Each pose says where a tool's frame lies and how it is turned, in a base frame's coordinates. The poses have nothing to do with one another.
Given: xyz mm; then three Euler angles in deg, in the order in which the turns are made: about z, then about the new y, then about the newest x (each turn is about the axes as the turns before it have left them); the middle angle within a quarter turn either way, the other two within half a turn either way.
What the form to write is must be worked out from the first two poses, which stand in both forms.
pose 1, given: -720.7 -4.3 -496.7 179.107 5.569 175.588
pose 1, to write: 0.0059 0.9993 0.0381 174.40 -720.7 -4.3 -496.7
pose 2, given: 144.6 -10.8 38.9 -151.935 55.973 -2.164
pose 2, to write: 0.4628 0.1333 -0.8764 154.27 144.6 -10.8 38.9
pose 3, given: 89.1 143.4 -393.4 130.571 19.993 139.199
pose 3, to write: 0.3460 0.9030 0.2549 146.13 89.1 143.4 -393.4
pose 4, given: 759.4 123.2 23.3 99.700 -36.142 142.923
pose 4, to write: -0.6569 -0.6256 -0.4209 176.57 759.4 123.2 23.3
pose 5, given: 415.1 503.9 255.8 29.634 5.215 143.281
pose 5, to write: 0.9620 0.2701 0.0408 143.25 415.1 503.9 255.8
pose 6, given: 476.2 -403.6 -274.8 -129.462 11.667 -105.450
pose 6, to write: -0.2990 0.7863 -0.5407 141.42 476.2 -403.6 -274.8
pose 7, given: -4.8 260.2 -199.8 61.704 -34.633 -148.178
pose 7, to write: -0.8039 -0.5826 -0.1201 136.39 -4.8 260.2 -199.8
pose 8, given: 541.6 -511.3 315.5 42.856 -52.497 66.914
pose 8, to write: 0.7492 -0.2050 0.6299 105.19 541.6 -511.3 315.5
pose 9, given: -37.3 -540.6 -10.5 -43.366 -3.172 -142.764
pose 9, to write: -0.9223 0.3568 -0.1485 146.66 -37.3 -540.6 -10.5
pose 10, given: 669.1 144.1 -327.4 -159.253 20.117 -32.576
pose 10, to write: 0.1180 0.3093 -0.9436 154.77 669.1 144.1 -327.4
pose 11, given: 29.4 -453.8 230.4 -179.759 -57.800 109.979
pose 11, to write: -0.3004 -0.7818 -0.5463 133.23 29.4 -453.8 230.4
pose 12, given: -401.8 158.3 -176.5 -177.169 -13.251 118.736
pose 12, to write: -0.0379 -0.8613 -0.5067 167.17 -401.8 158.3 -176.5
